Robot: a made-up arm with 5 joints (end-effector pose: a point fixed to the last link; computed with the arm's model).
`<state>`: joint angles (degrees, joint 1 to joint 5).
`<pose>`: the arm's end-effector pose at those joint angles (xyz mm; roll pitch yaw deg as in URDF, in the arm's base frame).
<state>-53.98 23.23 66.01 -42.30 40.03</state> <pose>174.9 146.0 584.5 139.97 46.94 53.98</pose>
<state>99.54 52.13 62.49 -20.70 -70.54</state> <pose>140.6 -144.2 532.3 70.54 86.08 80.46</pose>
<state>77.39 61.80 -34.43 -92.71 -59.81</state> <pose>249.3 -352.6 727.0 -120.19 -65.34 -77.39</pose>
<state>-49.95 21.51 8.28 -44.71 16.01</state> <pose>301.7 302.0 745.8 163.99 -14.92 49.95</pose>
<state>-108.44 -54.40 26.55 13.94 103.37</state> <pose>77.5 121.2 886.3 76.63 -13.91 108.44</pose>
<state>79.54 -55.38 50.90 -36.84 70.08</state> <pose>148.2 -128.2 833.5 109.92 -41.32 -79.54</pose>
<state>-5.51 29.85 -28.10 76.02 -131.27</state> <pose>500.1 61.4 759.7 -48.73 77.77 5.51</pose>
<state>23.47 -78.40 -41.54 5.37 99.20</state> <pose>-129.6 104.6 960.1 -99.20 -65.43 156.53</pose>
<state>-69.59 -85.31 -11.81 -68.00 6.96</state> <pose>-20.8 -206.4 921.5 -6.96 -14.88 -110.41</pose>
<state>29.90 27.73 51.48 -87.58 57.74</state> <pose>329.7 -98.2 631.3 122.26 -8.37 -29.90</pose>
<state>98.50 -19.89 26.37 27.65 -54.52</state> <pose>133.4 -240.9 813.1 -125.48 34.13 -98.50</pose>
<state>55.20 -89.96 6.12 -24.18 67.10</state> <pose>44.5 124.9 947.7 -67.10 -71.98 124.80</pose>
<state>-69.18 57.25 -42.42 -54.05 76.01</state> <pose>262.8 428.3 731.1 103.99 -39.22 69.18</pose>
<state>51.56 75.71 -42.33 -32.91 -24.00</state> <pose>434.1 -307.6 594.6 -156.00 0.47 -51.56</pose>
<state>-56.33 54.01 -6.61 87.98 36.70</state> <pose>224.6 235.8 594.2 -36.70 44.62 -123.67</pose>
